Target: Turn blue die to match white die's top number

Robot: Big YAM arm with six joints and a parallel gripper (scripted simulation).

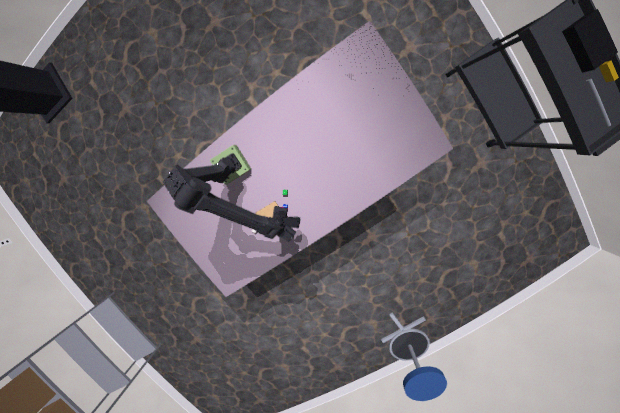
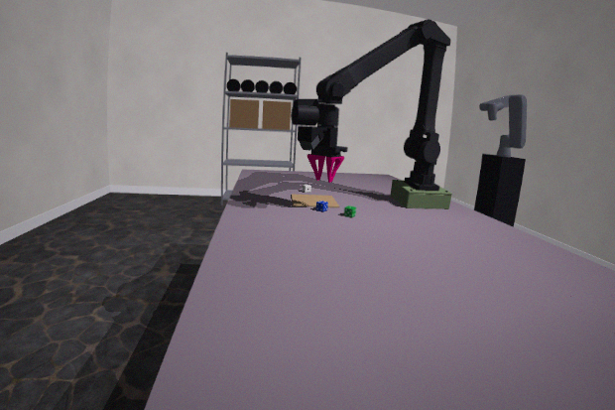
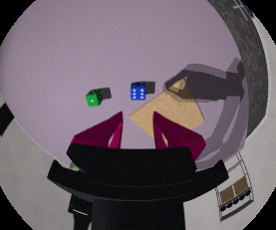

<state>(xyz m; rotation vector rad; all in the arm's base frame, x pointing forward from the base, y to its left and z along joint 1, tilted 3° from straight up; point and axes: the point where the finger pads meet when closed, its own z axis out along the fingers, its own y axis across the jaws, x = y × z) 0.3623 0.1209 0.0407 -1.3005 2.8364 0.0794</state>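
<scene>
Now: the blue die 8 cm below my hand. Also, from my hand: white die 3 cm ahead, 24 cm to the right, 8 cm below; tan mat 1 cm ahead, 10 cm to the right, 9 cm below; green die 7 cm behind, 5 cm to the left, 8 cm below.
</scene>
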